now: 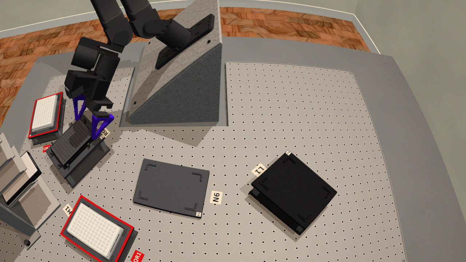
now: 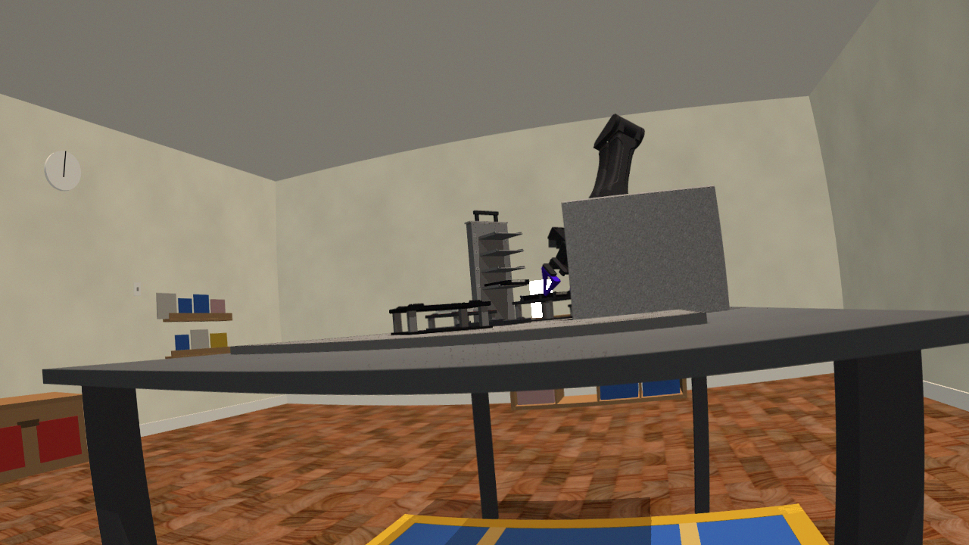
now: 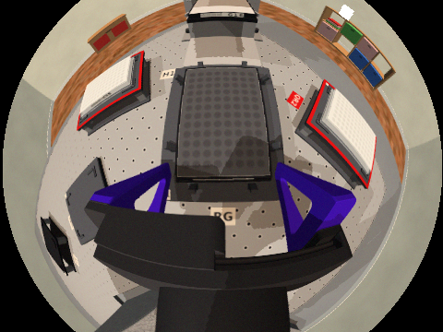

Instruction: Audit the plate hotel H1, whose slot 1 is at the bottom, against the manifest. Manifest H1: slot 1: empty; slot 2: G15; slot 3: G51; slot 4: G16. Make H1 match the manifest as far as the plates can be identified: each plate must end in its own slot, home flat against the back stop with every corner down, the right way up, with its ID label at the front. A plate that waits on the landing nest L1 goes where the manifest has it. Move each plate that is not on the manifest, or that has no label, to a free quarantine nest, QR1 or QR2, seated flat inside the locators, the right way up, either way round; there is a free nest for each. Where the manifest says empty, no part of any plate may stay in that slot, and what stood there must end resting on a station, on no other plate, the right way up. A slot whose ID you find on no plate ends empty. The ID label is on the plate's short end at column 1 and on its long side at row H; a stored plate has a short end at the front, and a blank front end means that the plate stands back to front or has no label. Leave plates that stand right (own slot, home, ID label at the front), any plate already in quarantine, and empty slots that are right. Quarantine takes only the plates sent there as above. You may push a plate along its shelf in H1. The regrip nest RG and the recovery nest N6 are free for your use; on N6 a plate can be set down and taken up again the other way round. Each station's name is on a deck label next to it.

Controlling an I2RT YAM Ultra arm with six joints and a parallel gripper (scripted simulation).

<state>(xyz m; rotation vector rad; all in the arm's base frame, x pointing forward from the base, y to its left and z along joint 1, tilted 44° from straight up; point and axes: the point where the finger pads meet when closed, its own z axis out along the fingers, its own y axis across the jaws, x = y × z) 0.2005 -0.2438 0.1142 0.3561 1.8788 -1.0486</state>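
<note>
Now: hand 5 cm short of the regrip nest RG, 4 cm to the left of it and 2 cm above it. From my hand the other things lie so: quarantine nest QR2: 21 cm to the right, 7 cm behind, 4 cm below; then quarantine nest QR1: 26 cm ahead, 7 cm to the left, 4 cm below; then recovery nest N6: 24 cm to the left, 11 cm ahead, 7 cm below.
</note>
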